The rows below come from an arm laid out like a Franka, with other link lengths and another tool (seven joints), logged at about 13 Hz.
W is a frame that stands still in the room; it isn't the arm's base.
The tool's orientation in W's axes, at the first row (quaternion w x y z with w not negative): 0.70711, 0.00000, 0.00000, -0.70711
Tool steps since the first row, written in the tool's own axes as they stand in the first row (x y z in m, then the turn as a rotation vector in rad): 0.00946, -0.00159, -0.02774, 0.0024, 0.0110, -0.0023; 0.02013, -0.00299, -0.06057, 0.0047, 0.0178, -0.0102; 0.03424, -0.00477, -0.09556, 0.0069, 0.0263, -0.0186; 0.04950, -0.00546, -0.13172, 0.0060, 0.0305, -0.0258; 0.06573, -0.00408, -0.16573, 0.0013, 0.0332, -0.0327; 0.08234, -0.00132, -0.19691, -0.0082, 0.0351, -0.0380
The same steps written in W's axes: -0.00159, -0.00946, -0.02774, 0.0110, -0.0024, -0.0023; -0.00299, -0.02013, -0.06057, 0.0178, -0.0047, -0.0102; -0.00477, -0.03424, -0.09556, 0.0263, -0.0069, -0.0186; -0.00546, -0.04950, -0.13172, 0.0305, -0.0060, -0.0258; -0.00408, -0.06573, -0.16573, 0.0332, -0.0013, -0.0327; -0.00132, -0.08234, -0.19691, 0.0351, 0.0082, -0.0380
